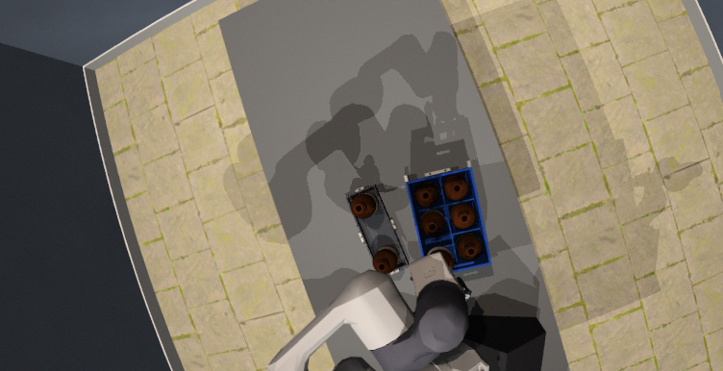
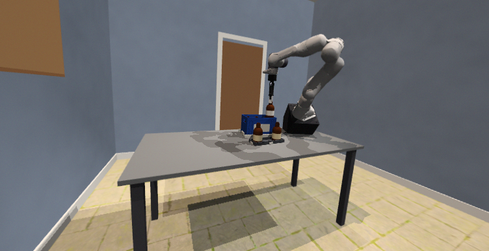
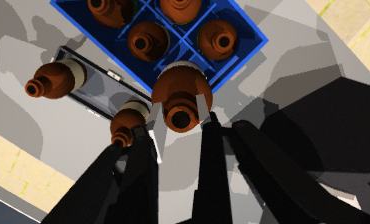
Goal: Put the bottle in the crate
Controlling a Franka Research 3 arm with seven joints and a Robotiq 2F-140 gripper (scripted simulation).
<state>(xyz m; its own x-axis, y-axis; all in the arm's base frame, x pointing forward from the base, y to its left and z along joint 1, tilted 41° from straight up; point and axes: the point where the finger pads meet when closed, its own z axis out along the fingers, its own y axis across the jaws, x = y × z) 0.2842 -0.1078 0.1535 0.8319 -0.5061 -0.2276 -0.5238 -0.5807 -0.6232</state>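
Now: hand 90 mm above the brown bottle. The rest, counted from my hand: dark tray (320 mm below, 180 mm to the left, 90 mm ahead); blue crate (250 mm below, 90 mm ahead, 40 mm to the right).
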